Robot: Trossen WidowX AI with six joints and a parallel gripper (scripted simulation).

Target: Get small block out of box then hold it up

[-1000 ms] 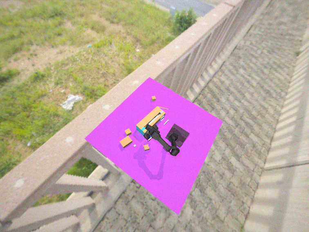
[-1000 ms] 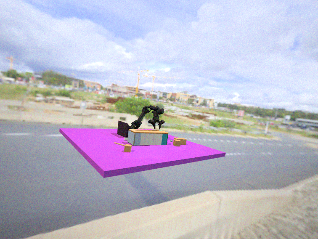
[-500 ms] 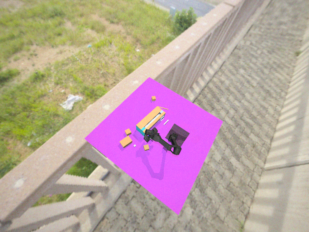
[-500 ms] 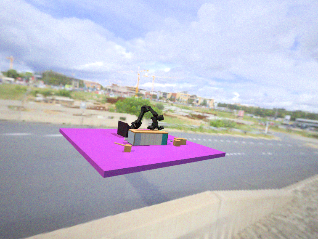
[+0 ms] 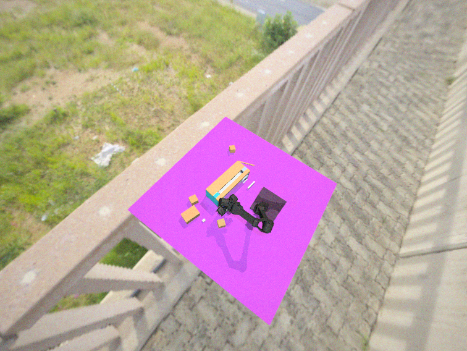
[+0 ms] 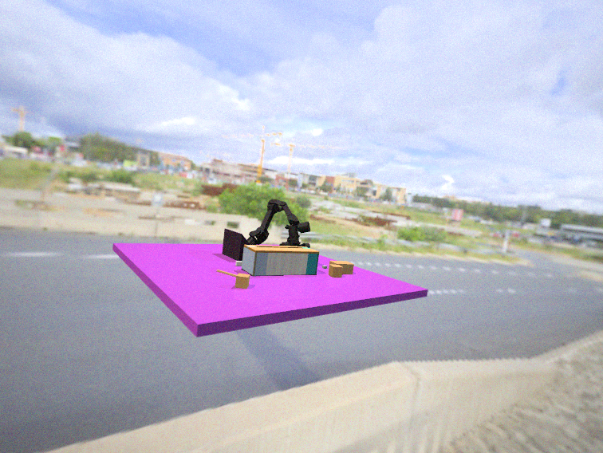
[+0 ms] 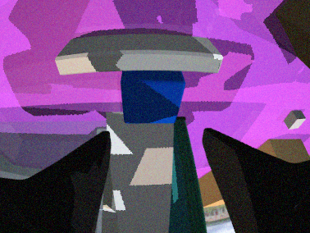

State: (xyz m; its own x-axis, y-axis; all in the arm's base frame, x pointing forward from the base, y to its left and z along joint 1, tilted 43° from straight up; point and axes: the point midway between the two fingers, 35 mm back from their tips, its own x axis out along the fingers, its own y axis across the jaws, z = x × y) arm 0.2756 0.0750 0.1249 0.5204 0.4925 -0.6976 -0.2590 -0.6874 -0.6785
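The blue block is 2 cm below my gripper tip and 2 cm behind it. From my gripper tip the other things lie so: thin orange stick 48 cm to the right, 4 cm below, 1 cm ahead.
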